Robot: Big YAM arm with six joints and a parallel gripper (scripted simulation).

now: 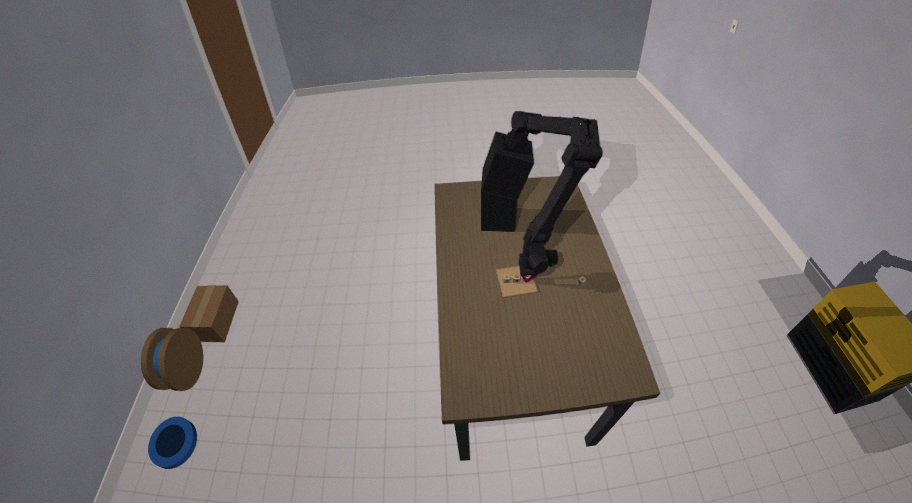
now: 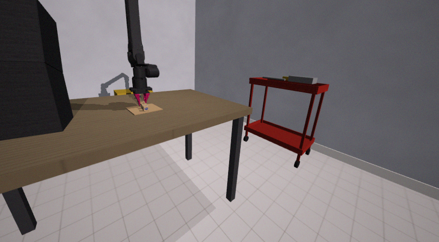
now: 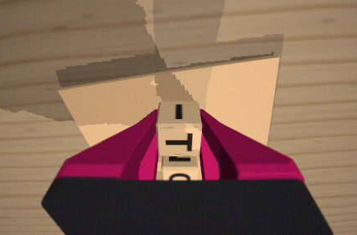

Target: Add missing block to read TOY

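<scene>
The light wooden block is right at my hand. Round my hand: tan mat 4 cm to the right, 2 cm below.
</scene>
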